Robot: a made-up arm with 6 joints.
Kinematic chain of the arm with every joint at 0, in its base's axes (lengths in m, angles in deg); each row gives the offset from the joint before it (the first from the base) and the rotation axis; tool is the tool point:
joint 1: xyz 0 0 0.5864 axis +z
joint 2: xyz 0 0 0 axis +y
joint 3: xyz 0 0 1.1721 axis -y
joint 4: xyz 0 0 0 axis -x
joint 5: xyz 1.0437 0 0 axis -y
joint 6: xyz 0 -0.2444 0 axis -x
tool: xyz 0 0 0
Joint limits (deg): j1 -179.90..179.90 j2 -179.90..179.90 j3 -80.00..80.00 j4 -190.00..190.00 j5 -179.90..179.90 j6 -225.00..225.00
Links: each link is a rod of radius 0.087 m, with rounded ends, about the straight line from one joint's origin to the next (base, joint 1, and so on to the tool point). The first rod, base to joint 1, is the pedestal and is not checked.
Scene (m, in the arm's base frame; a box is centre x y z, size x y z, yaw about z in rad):
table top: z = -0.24
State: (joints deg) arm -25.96 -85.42 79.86 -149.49 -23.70 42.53
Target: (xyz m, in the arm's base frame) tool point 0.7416 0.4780 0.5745
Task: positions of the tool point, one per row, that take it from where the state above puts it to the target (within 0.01 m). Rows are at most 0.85 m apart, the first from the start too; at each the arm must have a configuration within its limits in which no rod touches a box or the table.
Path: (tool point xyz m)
1: -1.5958 0.8012 1.7835
2: -1.0765 0.4785 2.2706
3: -0.4056 0.2577 2.4528
4: 0.2546 0.1833 2.3264
5: 0.7529 0.2376 1.9553
6: 0.9958 0.3553 1.4533
7: 0.9702 0.4555 0.9535
8: 0.7415 0.4780 0.5745

